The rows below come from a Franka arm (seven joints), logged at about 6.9 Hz.
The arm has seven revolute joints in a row. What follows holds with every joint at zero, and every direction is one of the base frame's. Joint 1 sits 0.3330 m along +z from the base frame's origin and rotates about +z. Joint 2 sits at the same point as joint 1 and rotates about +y. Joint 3 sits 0.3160 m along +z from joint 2 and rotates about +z. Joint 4 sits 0.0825 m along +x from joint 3 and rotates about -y. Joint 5 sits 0.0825 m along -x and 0.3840 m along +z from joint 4 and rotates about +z. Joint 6 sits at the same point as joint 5 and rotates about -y. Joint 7 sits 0.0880 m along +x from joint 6 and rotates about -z. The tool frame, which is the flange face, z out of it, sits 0.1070 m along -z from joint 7; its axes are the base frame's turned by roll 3.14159, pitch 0.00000 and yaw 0.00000 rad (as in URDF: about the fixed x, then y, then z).
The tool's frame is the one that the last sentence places.
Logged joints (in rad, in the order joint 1, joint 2, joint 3, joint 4, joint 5, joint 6, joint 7), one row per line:
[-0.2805, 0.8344, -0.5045, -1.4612, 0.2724, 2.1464, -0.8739]
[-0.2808, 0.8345, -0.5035, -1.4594, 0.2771, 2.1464, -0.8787]
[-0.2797, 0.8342, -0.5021, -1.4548, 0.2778, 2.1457, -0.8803]
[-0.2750, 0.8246, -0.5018, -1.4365, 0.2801, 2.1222, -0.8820]
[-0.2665, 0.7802, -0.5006, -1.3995, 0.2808, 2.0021, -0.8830]
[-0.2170, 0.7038, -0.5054, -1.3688, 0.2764, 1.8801, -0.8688]
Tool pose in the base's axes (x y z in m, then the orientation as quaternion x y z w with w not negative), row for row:
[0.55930, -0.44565, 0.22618, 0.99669, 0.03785, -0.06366, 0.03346]
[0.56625, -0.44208, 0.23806, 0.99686, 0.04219, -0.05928, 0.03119]
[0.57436, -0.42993, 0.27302, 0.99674, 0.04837, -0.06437, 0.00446]
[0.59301, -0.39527, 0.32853, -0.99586, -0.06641, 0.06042, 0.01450]
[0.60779, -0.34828, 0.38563, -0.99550, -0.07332, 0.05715, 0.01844]
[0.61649, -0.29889, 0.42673, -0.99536, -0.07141, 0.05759, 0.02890]
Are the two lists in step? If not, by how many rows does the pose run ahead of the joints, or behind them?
The pose runs 2 rows ahead of the joints: the pose in row i belongs to the joints in row i + 2.
